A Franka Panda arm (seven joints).
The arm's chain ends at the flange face. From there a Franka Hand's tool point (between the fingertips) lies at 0.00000 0.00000 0.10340 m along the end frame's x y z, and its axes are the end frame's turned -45 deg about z.
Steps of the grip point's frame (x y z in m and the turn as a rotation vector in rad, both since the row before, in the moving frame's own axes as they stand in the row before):
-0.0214 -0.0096 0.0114 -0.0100 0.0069 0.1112
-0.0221 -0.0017 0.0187 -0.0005 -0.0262 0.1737
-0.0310 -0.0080 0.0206 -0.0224 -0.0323 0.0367
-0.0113 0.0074 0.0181 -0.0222 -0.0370 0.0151
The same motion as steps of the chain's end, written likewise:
-0.0231 0.0080 0.0114 -0.0022 0.0120 0.1112
-0.0148 0.0126 0.0187 -0.0189 -0.0182 0.1737
-0.0268 0.0123 0.0207 -0.0387 -0.0070 0.0367
-0.0016 0.0089 0.0182 -0.0419 -0.0105 0.0151

